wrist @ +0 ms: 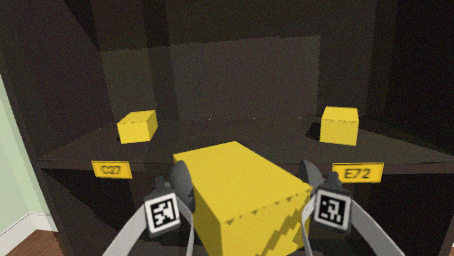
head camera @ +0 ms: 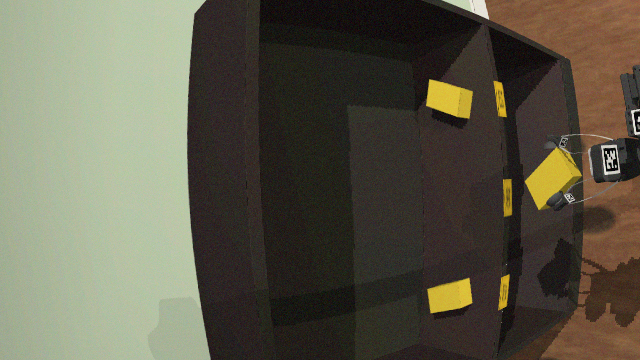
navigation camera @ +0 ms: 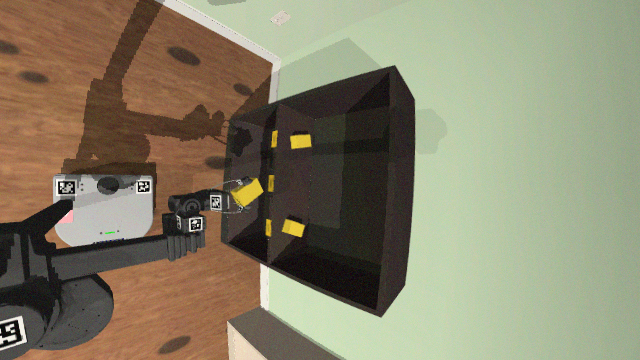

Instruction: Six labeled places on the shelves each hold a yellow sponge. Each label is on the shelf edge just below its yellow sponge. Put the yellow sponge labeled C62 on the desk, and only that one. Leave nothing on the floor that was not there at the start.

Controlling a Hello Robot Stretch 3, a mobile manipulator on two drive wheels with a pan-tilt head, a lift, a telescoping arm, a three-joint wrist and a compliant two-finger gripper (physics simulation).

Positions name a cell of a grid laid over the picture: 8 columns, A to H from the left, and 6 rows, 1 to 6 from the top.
Note:
In view: the gripper (head camera: G3) and a dark shelf unit (head camera: D4).
The gripper shows as well in the wrist view (wrist: E5) and in the navigation camera view (navigation camera: D4). The dark shelf unit also shows in the wrist view (wrist: B2) and in the navigation camera view (navigation camera: E3).

